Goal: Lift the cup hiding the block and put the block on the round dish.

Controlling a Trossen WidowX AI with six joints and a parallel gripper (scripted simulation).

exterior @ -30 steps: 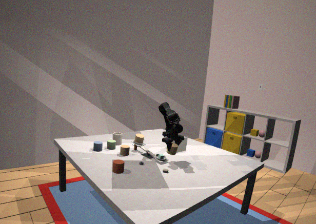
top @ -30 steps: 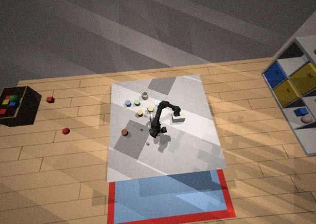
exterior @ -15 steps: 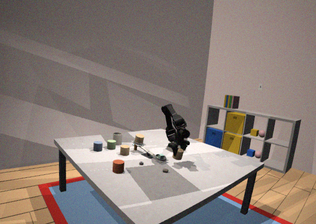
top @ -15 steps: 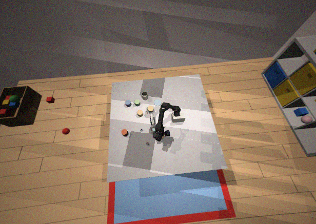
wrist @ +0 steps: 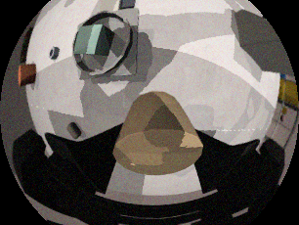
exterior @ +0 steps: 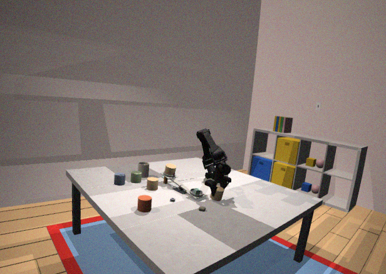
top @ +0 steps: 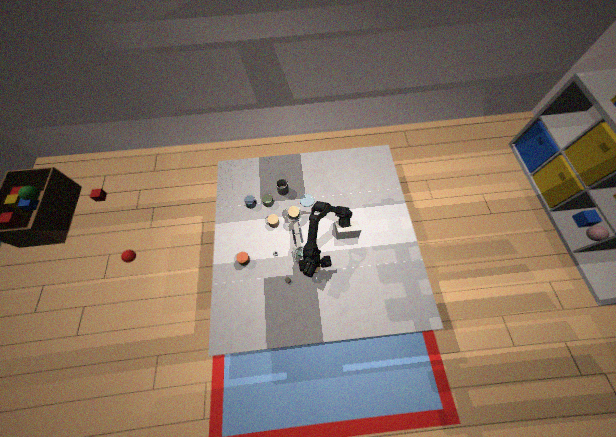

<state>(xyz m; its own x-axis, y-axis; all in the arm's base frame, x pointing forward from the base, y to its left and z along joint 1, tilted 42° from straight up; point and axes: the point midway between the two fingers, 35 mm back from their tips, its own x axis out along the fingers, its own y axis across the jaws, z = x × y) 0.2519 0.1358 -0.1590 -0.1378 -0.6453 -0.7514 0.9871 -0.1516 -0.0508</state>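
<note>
My gripper tip is 10 cm to the left of the grey-green block and 6 cm short of it. The rest, counted from my gripper tip: small balance (24 cm to the right, 6 cm ahead, 1 cm below); dark ring (21 cm ahead, 16 cm to the right, 3 cm below); red-brown cup (41 cm ahead, 18 cm to the right).
</note>
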